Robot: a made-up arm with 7 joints.
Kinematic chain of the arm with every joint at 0, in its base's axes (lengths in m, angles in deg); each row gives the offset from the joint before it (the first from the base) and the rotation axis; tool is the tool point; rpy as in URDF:
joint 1: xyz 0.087 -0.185 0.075 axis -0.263 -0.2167 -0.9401
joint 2: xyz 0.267 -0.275 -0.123 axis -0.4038 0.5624 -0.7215
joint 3: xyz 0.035 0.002 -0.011 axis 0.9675 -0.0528 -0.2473
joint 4: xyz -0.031 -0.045 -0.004 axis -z
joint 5: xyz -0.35 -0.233 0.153 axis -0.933 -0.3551 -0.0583
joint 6: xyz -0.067 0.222 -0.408 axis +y
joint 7: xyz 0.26 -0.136 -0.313 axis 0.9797 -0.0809 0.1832
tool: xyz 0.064 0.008 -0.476 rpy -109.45 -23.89 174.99
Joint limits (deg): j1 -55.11..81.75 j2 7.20..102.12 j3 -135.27..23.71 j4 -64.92..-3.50 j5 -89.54..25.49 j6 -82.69..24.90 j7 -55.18..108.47
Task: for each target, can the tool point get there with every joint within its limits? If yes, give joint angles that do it. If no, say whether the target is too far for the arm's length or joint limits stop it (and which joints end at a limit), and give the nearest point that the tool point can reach.
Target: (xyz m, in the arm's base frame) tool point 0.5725 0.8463 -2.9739
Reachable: no: too far | nearest point 0.5574 0.1823 -1.4014 | short by 1.707 m
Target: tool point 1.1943 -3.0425 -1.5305
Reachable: no: too far | nearest point 0.6519 -1.5882 -0.6634 | short by 1.778 m
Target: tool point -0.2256 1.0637 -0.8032
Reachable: no: joint limits stop it (at a limit: joint 2, joint 3, joint 4) | nearest point -0.1411 0.8159 -0.5517 | short by 0.363 m
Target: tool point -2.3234 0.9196 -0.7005
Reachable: no: too far | nearest point -1.1723 0.1635 -0.2822 | short by 1.439 m
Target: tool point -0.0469 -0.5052 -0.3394
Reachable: yes | joints 64.16 79.29 -23.78 -13.55 -4.87 -52.06 71.36
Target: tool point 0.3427 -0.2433 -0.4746
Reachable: yes | joints 13.29 53.71 4.52 -46.81 -35.55 -53.43 18.82
